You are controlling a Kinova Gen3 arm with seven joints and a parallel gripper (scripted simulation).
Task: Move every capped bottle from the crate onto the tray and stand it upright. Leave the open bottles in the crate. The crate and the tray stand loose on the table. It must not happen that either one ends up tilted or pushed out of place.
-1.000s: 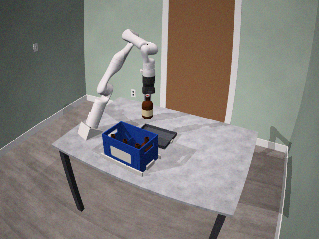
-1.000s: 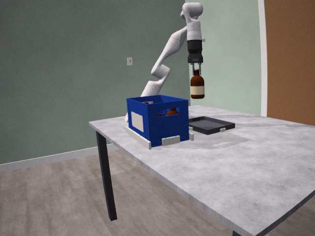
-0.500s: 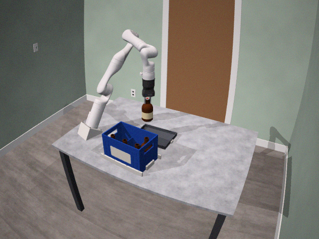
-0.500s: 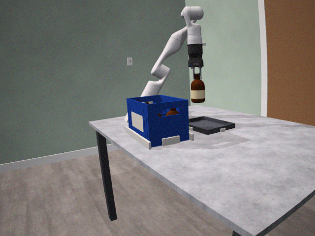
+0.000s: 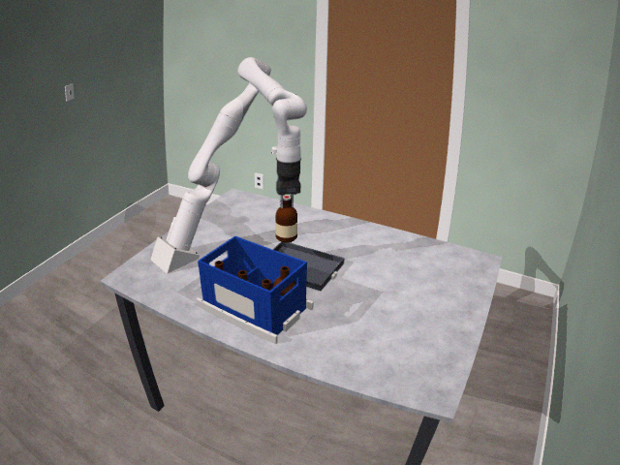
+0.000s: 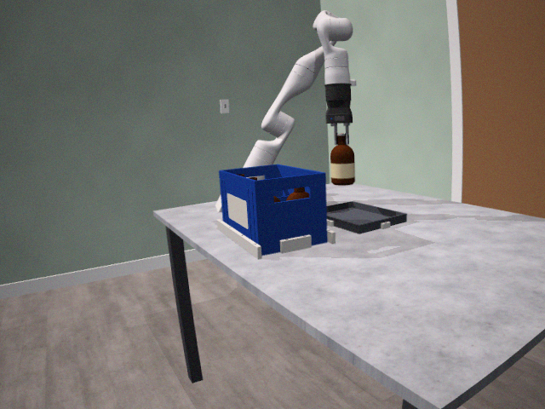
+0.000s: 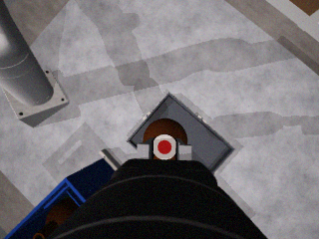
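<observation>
Right now the brown capped bottle is 60 mm below my hand. The rest, counted from my hand: open bottle 80 mm ahead, 320 mm to the right, 160 mm below; then blue crate 70 mm ahead, 270 mm to the right, 160 mm below; then dark tray 50 mm ahead, 10 mm to the left, 230 mm below.
</observation>
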